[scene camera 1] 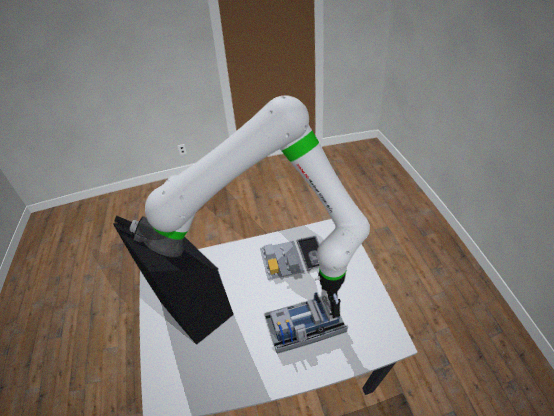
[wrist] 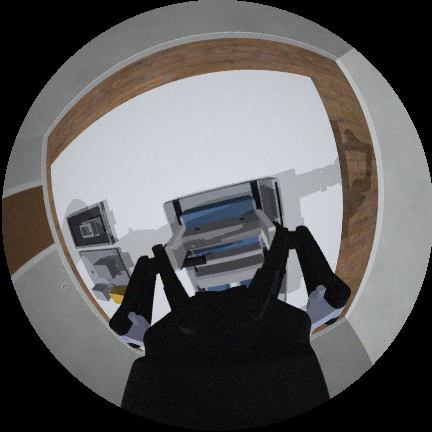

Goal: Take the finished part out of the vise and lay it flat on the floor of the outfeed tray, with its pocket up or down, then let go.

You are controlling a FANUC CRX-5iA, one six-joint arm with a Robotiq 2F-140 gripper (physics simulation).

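Places are measured from the arm's base along level axes (x right, y ahead, z up), in metres.
Pixels of known places: gripper, fingertip midpoint: (wrist: 220, 226); arm's base, link origin: (scene camera 1: 162, 245).
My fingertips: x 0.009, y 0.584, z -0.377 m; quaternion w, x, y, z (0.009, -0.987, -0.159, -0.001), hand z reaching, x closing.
Note:
For each thing: its middle in the pictures, then the offset to it from my fingertips. "*": a spot on its surface instead.
- vise, body centre: (wrist: 236, 275) (scene camera 1: 305, 318) dz -0.017, dx +0.039, dy -0.094 m
- grey finished part, surface spot: (wrist: 226, 233) * dz +0.030, dx +0.006, dy +0.003 m
- grey tray, surface spot: (scene camera 1: 291, 246) * dz -0.059, dx -0.376, dy -0.171 m
- yellow block, body centre: (wrist: 121, 295) (scene camera 1: 273, 266) dz -0.041, dx -0.239, dy -0.247 m
- grey upright block, body centre: (wrist: 275, 288) (scene camera 1: 301, 333) dz +0.004, dx +0.114, dy -0.109 m
My gripper (scene camera 1: 329, 306) (wrist: 220, 226) is low over the right end of the vise (scene camera 1: 310, 339) (wrist: 220, 196). Its fingers stand wide apart, one at each side of the jaws, and are shut on the grey finished part (wrist: 226, 233). The part sits at the vise jaws, and its outline is hard to tell from them. In the scene view the gripper hides most of that spot. A dark-floored tray (wrist: 76, 220) stands behind the vise with a small grey square piece in it. It may be the outfeed tray; this is not certain.
A grey tray (scene camera 1: 291, 246) with a yellow block (scene camera 1: 273, 265) (wrist: 117, 294) and grey pieces stands beside the dark tray. Blue hoses (scene camera 1: 281, 332) and a grey upright block (scene camera 1: 300, 333) are at the vise's left part. The black robot pedestal (scene camera 1: 200, 295) stands left on the table.

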